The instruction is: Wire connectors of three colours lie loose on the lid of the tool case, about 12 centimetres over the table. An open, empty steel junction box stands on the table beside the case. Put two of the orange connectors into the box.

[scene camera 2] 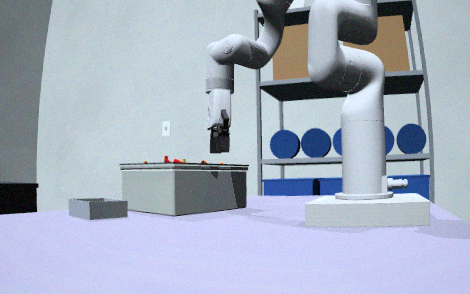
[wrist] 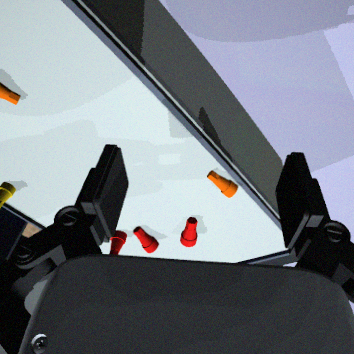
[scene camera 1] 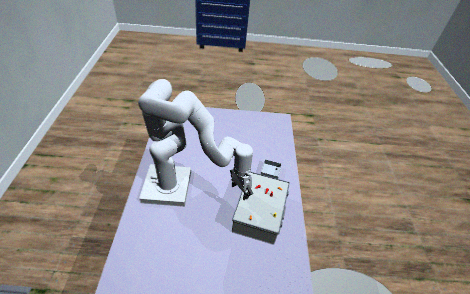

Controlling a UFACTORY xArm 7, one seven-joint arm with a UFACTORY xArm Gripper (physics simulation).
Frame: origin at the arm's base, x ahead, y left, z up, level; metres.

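Seen in the pictures: gripper, between the fingertips: (scene camera 2: 219, 152) (wrist: 201, 167) (scene camera 1: 240, 192); arm's base, origin of its link: (scene camera 2: 364, 197) (scene camera 1: 168, 184).
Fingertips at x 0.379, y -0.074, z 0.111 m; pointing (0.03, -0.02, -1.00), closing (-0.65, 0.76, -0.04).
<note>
Pixels of each thing's middle, then the offset from my fingertips to it. Level surfaces: height alone.
- second orange connector, middle of its body: (scene camera 1: 250, 217) dx +0.061, dy -0.115, dz -0.027 m
- tool case, middle of its body: (wrist: 123, 157) (scene camera 2: 184, 187) (scene camera 1: 261, 207) dx +0.117, dy -0.010, dz -0.091 m
- yellow connector, middle of its body: (scene camera 1: 275, 214) dx +0.172, dy -0.089, dz -0.020 m
- junction box, middle of its body: (scene camera 2: 97, 208) (scene camera 1: 271, 169) dx +0.166, dy +0.276, dz -0.135 m
- table, height of its surface: dz -0.154 m
An orange connector (wrist: 222, 183) lies on the lid near one edge, below and between the fingers in the wrist view. A second orange connector (scene camera 1: 250, 217) (wrist: 9, 94) and a third (scene camera 1: 280, 188) lie farther off on the lid of the tool case (scene camera 1: 260, 205) (scene camera 2: 150, 192) (wrist: 75, 60). Red connectors (scene camera 1: 267, 190) (scene camera 2: 166, 159) (wrist: 189, 232) and a yellow connector (scene camera 1: 274, 215) (wrist: 6, 192) also lie there. My gripper (scene camera 1: 247, 195) (scene camera 2: 220, 151) (wrist: 201, 167) is open and empty, above the lid. The junction box (scene camera 1: 272, 163) (scene camera 2: 107, 209) stands beside the case; its inside is partly hidden.
The arm's base plate (scene camera 1: 186, 192) (scene camera 2: 367, 215) stands on the table (scene camera 1: 175, 250) (scene camera 2: 225, 255), across from the case. A shelf rack (scene camera 2: 258, 125) with blue bins stands behind the arm. A blue drawer cabinet (scene camera 1: 222, 25) stands by the wall.
</note>
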